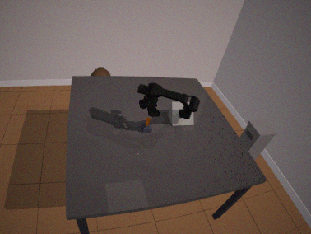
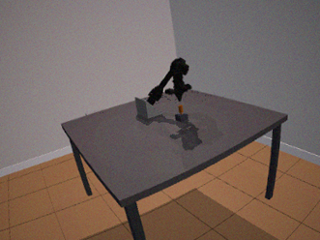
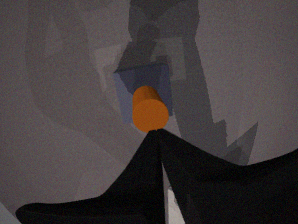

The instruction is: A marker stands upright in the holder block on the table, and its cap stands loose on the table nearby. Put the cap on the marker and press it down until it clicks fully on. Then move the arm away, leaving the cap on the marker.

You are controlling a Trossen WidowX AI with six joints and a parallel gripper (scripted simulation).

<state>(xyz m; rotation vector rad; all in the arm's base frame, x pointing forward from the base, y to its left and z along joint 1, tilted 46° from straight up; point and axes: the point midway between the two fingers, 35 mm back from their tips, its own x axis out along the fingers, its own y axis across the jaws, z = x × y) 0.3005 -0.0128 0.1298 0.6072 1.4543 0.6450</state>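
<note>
My gripper tip is 5 cm above the orange cap.
</note>
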